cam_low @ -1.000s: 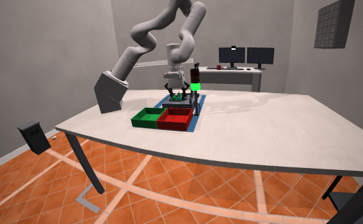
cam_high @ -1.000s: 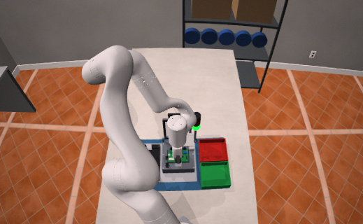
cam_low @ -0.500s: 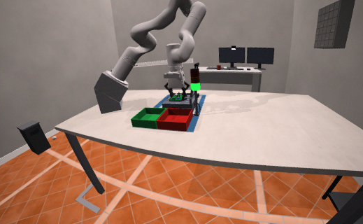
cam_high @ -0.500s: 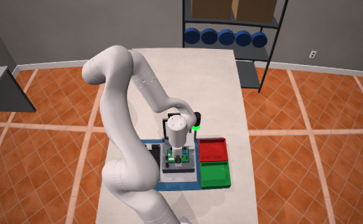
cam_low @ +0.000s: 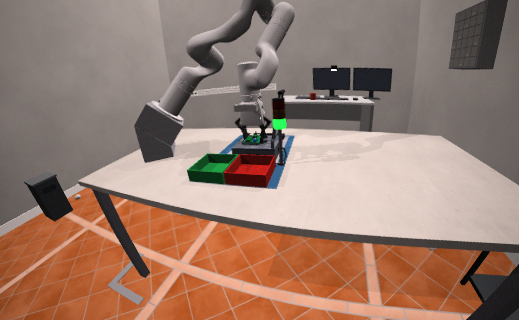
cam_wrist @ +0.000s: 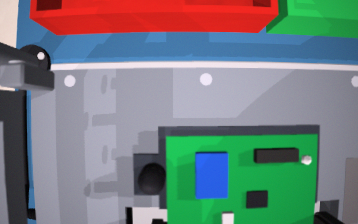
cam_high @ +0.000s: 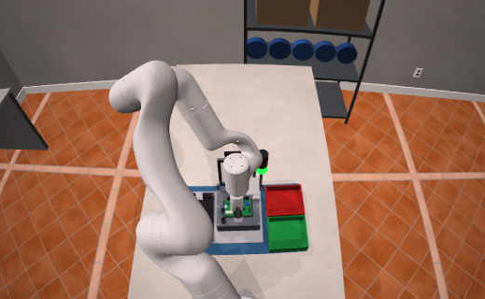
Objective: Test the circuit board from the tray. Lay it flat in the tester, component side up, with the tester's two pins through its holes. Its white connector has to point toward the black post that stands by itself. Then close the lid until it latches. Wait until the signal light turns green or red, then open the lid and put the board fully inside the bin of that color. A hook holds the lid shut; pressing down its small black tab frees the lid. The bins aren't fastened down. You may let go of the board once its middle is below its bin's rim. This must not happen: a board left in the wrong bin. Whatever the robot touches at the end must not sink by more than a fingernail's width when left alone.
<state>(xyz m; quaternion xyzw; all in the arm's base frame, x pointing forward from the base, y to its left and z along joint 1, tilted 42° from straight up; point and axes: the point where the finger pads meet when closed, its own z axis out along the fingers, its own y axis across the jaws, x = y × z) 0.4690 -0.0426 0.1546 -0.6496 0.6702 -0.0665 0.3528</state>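
Now: the green bin 21 cm to the right of my hand, 8 cm behind it and 7 cm below it. The rest, counted from my hand: red bin 19 cm to the right, 7 cm below, 7 cm ahead; tester lid 11 cm ahead, 10 cm above, 1 cm to the left; green circuit board 1 cm below.
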